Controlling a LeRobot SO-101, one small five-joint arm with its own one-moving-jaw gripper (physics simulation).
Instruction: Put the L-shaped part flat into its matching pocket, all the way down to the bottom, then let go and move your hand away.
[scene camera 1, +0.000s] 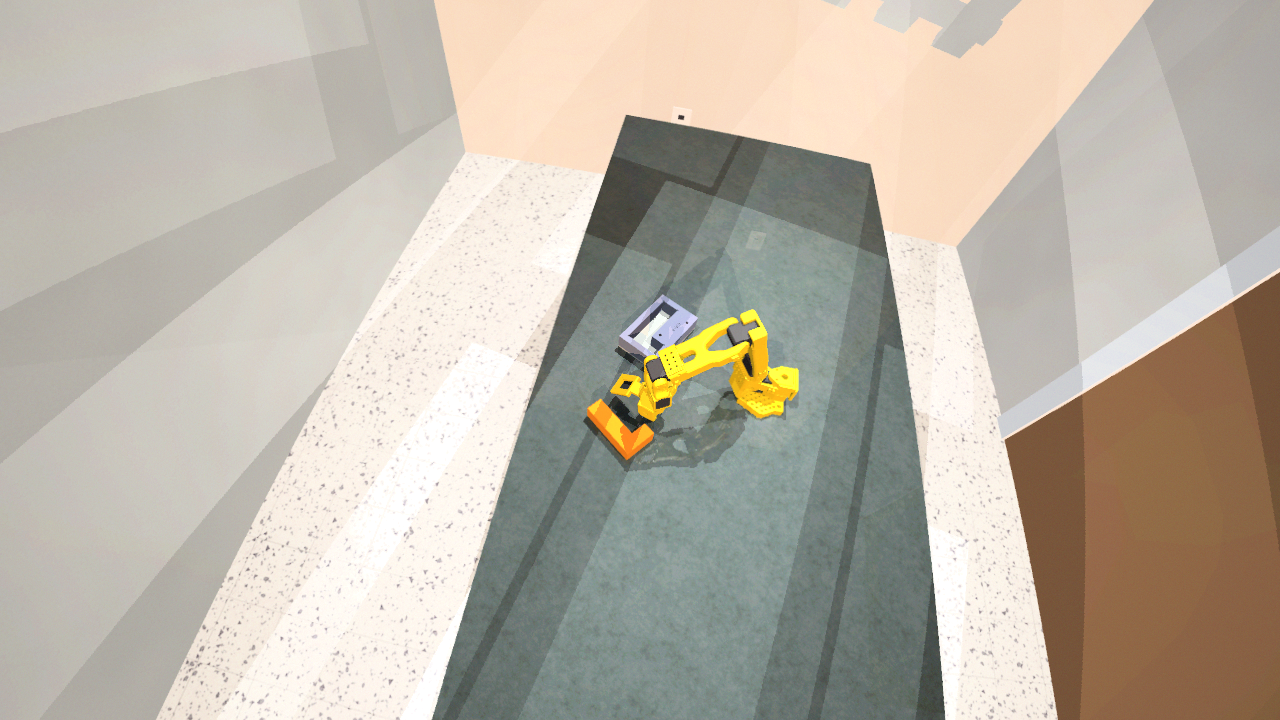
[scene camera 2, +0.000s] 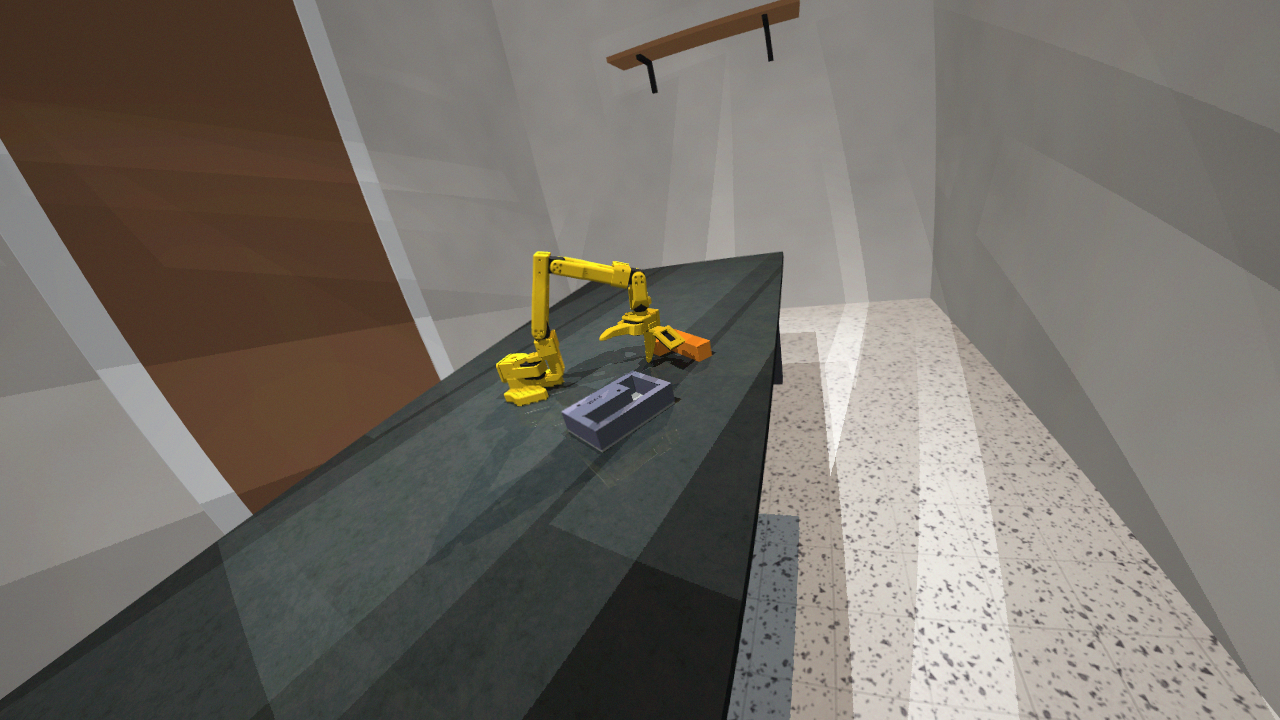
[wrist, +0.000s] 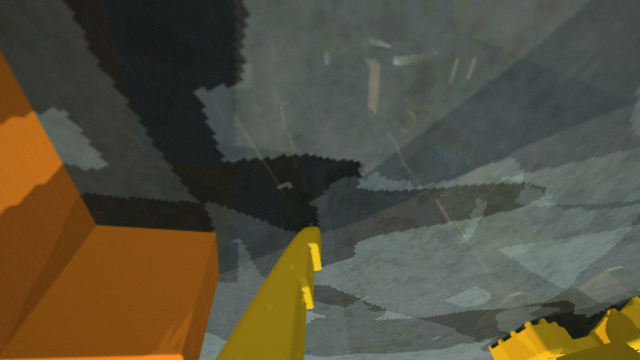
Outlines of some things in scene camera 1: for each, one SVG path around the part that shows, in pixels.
An orange L-shaped part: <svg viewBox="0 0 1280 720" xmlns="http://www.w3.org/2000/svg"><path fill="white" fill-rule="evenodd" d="M600 399L587 408L587 416L623 457L628 460L652 441L654 433L646 424L631 433Z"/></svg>
